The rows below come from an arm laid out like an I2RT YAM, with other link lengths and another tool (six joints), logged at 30 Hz.
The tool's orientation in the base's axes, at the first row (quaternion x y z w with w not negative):
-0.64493 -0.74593 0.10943 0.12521
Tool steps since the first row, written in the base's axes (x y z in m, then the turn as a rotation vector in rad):
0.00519 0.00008 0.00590 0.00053 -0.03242 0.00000
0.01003 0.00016 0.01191 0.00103 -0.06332 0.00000
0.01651 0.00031 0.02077 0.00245 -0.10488 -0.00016
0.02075 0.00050 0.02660 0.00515 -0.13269 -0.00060
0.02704 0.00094 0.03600 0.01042 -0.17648 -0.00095
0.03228 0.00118 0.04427 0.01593 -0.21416 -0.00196
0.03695 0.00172 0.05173 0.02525 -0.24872 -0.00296
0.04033 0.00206 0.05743 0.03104 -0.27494 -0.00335
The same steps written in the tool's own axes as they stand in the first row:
-0.00036 0.00295 -0.00728 -0.03215 -0.00418 -0.00012
-0.00067 0.00553 -0.01454 -0.06280 -0.00817 -0.00023
-0.00100 0.00873 -0.02504 -0.10413 -0.01278 -0.00047
-0.00113 0.01083 -0.03193 -0.13204 -0.01412 -0.00089
-0.00112 0.01372 -0.04288 -0.17610 -0.01540 -0.00221
-0.00123 0.01597 -0.05241 -0.21419 -0.01535 -0.00300
-0.00099 0.01799 -0.06099 -0.24971 -0.01130 -0.00505
-0.00086 0.01934 -0.06748 -0.27647 -0.00954 -0.00653

